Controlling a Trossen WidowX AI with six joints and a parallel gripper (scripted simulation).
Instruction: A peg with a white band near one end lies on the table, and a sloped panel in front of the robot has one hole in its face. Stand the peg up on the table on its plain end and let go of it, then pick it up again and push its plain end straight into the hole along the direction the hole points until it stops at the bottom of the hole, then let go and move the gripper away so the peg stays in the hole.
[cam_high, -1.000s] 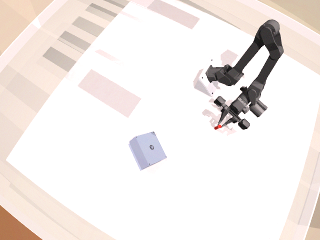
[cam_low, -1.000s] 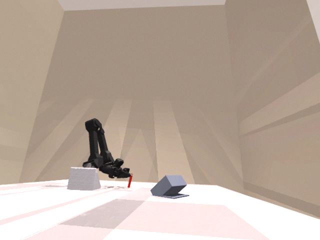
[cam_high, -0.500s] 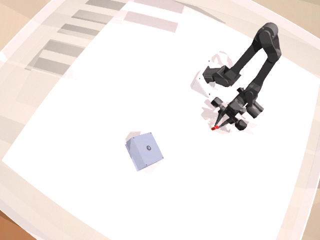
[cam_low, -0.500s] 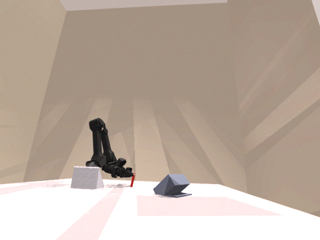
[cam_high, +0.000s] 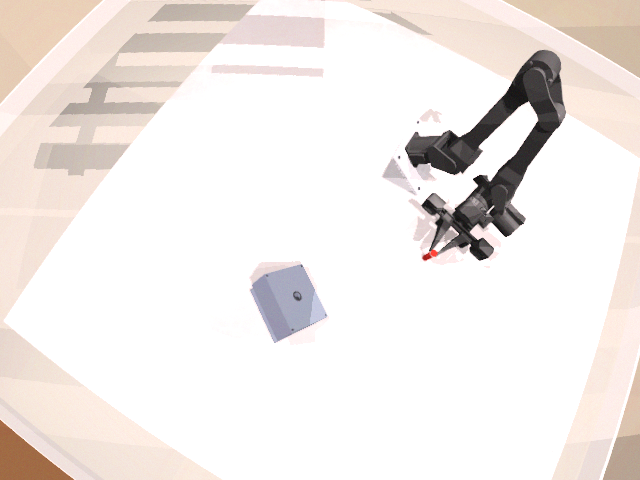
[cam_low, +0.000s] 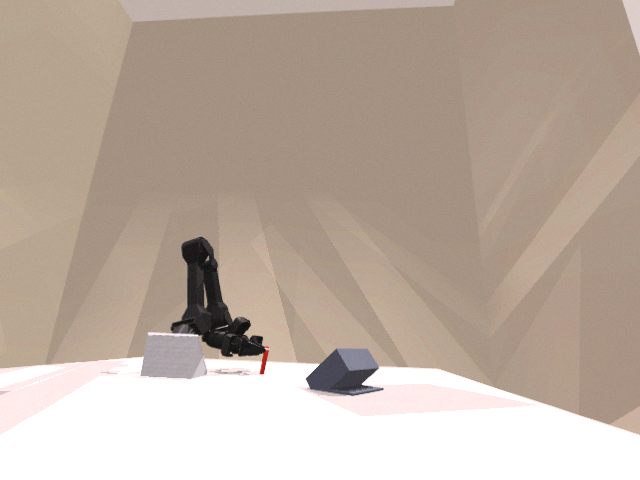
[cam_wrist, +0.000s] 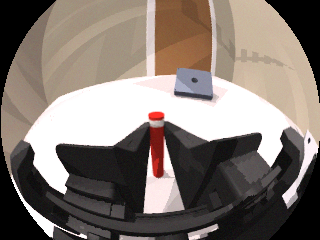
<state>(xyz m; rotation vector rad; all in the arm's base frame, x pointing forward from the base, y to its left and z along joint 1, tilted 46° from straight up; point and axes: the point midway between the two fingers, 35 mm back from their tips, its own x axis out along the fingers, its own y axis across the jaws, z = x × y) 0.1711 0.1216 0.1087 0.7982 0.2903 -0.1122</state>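
My gripper tip is now 10 mm above the red peg. Round my gripper tip: sloped grey-blue panel 250 mm ahead, 200 mm to the right, 30 mm below.
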